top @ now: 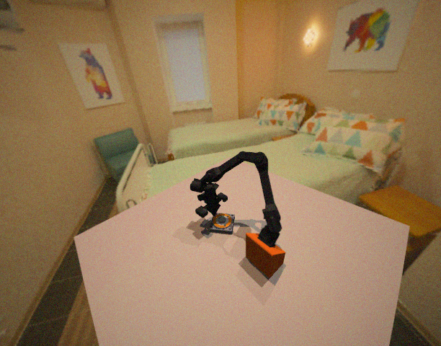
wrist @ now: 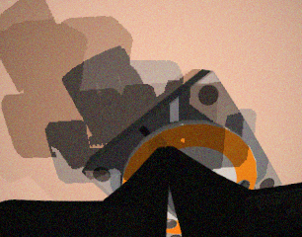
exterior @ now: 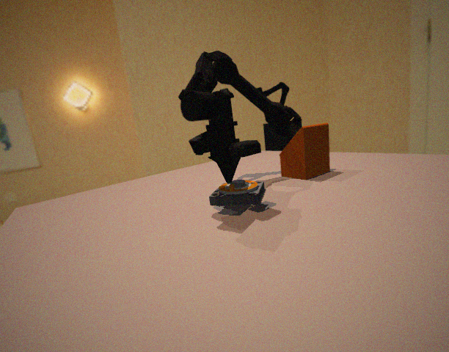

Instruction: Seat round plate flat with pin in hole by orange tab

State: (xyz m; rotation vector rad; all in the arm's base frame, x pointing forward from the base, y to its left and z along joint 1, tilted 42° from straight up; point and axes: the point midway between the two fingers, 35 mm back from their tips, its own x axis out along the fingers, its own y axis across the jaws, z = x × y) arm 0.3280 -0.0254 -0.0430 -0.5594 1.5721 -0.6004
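Right now the round plate is 20 mm behind my gripper tip, 10 mm to the right of it and 20 mm below it. Round my gripper tip: base 40 mm behind, 20 mm to the right, 30 mm below.
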